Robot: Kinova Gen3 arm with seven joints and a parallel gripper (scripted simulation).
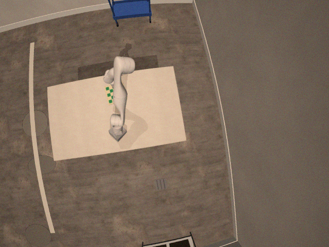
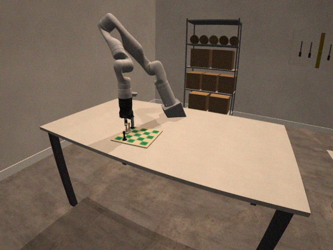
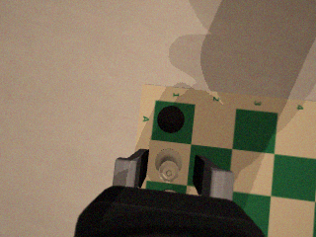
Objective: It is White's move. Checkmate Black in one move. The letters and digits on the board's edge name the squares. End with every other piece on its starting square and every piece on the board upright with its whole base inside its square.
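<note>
The tall black piece is 40 mm behind my hand and 10 mm below it. From my hand the other things lie so: tall white piece (40 mm ahead, 10 mm below); chessboard (40 mm ahead, 70 mm to the left, 50 mm below); short black piece (120 mm ahead, 40 mm to the left, 20 mm below).
</note>
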